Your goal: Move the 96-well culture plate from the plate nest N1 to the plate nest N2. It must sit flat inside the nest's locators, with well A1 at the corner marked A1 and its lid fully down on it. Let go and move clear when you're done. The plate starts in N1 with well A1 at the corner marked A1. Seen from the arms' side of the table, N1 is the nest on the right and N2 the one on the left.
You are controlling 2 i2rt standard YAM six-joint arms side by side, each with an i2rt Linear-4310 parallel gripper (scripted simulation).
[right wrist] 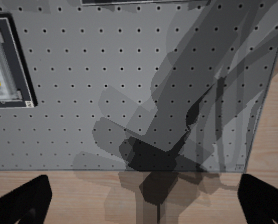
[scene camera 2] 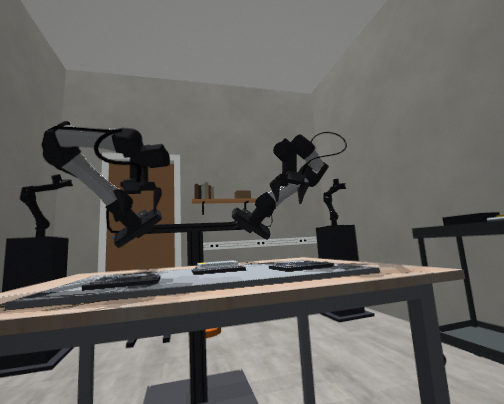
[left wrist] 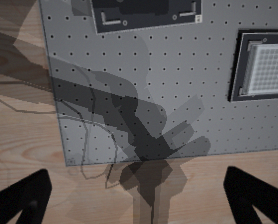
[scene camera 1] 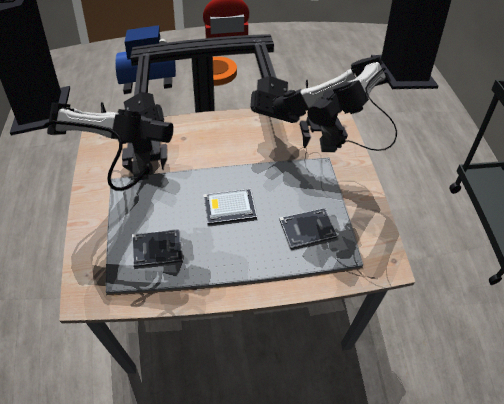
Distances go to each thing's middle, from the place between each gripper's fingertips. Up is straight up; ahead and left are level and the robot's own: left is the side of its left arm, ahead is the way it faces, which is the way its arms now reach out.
Right now the nest N2 (scene camera 1: 310,231) is 230 mm below my left hand (scene camera 1: 318,147), 140 mm ahead of it and 50 mm to the right of it. Also, from my left hand: nest N1 (scene camera 1: 156,247): 540 mm to the right, 230 mm below, 140 mm ahead.
I see the nest N1 16 cm ahead of my right hand, 1 cm to the right of it and 20 cm below it. Round my right hand: nest N2: 16 cm ahead, 49 cm to the left, 20 cm below.
